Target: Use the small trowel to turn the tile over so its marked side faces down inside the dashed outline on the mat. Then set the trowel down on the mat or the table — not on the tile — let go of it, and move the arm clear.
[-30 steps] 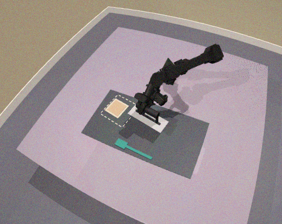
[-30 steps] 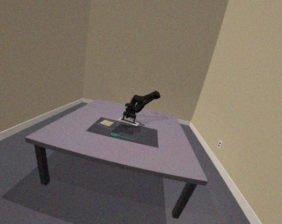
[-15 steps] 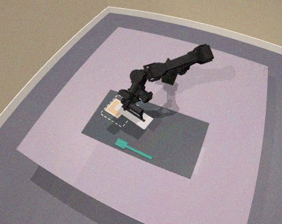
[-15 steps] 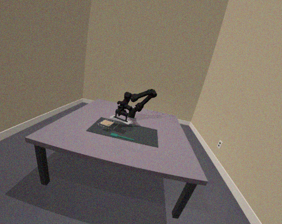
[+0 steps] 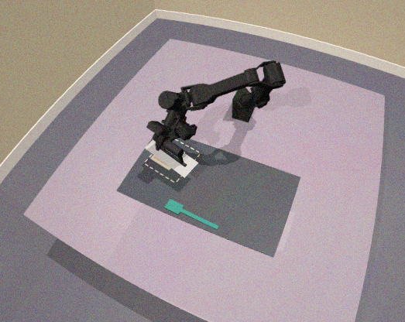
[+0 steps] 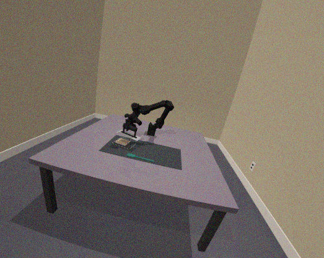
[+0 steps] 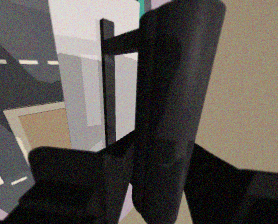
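The dark mat lies 170 mm to the left of my gripper tip, 170 mm below it and 30 mm behind it. From my gripper tip the other things lie so: teal flat tool 160 mm to the left, 140 mm below, 110 mm ahead; tan square tile 150 mm below, 70 mm behind, 40 mm to the right.
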